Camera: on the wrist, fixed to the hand. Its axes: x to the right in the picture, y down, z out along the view.
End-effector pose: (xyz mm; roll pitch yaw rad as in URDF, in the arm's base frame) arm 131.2 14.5 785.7 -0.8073 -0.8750 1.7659
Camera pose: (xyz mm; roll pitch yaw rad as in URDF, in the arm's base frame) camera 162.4 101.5 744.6 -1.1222 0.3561 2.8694
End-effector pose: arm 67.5 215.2 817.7 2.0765 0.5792 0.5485
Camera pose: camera 79.5 302.4 867.6 2.2055 -0.6687 -0.4738
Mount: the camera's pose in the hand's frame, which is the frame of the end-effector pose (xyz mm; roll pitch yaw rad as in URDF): 19.3 30.2 -94.6 -0.1600 -0.2279 1.5677
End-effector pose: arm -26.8 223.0 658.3 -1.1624 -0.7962 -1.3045
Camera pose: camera -83.2 145.3 626.4 -1.2058 0.5949 -0.5044
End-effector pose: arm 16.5 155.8 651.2 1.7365 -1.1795 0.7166
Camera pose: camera -67.6 199.7 686.4 -1.8886 -0.3629 -2.0023
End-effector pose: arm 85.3 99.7 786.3 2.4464 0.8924 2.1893
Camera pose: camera 6.3 146.2 829.0 2.0333 -0.2841 0.9947
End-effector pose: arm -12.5 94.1 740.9 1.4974 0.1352 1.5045
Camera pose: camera -107.4 122.7 761.3 2.2463 -1.3638 0.6581
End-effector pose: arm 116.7 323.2 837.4 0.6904 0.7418 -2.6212
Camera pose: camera 177.4 261.7 784.8 0.8261 -0.6234 -1.7764
